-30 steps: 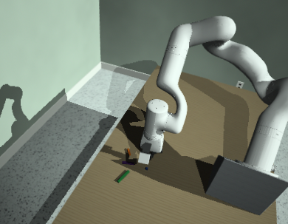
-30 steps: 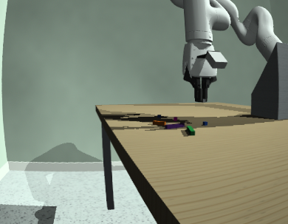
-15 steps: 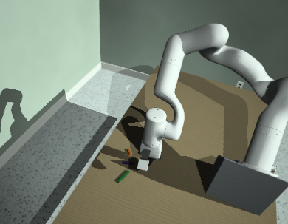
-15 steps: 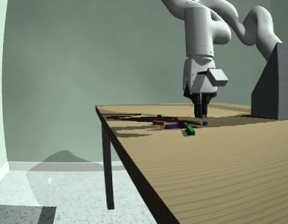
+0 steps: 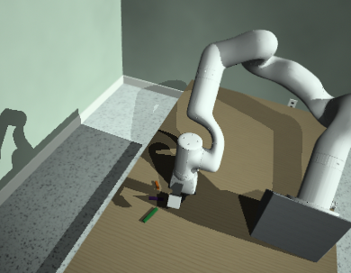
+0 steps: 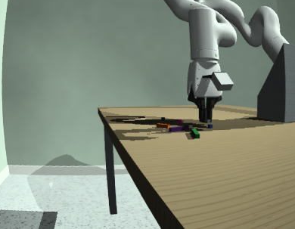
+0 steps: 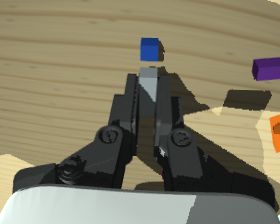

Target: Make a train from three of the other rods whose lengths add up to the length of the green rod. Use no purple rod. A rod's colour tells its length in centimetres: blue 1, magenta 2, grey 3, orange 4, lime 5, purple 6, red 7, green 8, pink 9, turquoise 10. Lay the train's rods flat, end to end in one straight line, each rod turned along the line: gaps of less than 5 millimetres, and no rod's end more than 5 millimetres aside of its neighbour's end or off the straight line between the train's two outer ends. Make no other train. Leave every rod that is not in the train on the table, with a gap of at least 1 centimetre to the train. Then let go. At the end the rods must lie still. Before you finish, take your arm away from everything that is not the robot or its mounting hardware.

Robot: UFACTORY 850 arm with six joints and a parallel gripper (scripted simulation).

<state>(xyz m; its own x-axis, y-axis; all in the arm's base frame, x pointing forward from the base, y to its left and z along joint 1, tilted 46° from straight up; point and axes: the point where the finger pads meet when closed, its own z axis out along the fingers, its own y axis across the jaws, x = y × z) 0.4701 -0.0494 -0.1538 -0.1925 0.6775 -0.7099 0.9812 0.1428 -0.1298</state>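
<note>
My hand is 20 mm above the grey rod.
</note>
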